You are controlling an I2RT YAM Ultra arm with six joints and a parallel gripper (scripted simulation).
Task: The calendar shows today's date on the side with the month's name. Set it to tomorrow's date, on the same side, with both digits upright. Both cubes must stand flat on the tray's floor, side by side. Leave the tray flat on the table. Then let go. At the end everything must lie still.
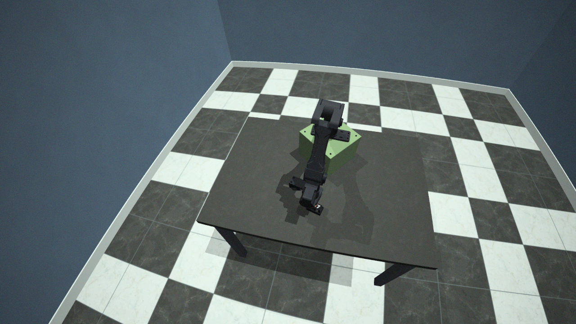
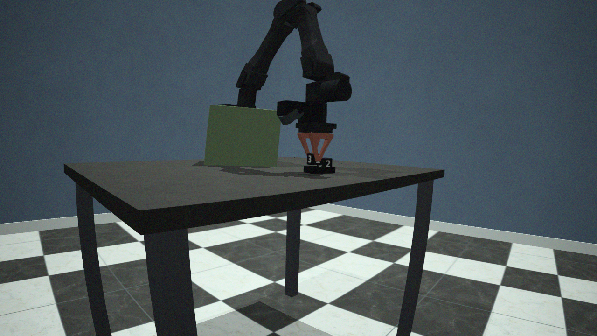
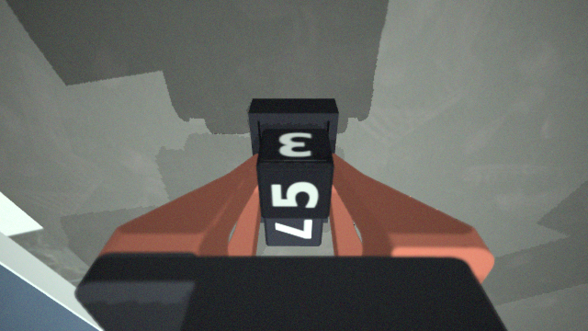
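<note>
The calendar cube is right at my hand. The rest, counted from my hand: black tray (2 cm to the left, 3 cm below).
</note>
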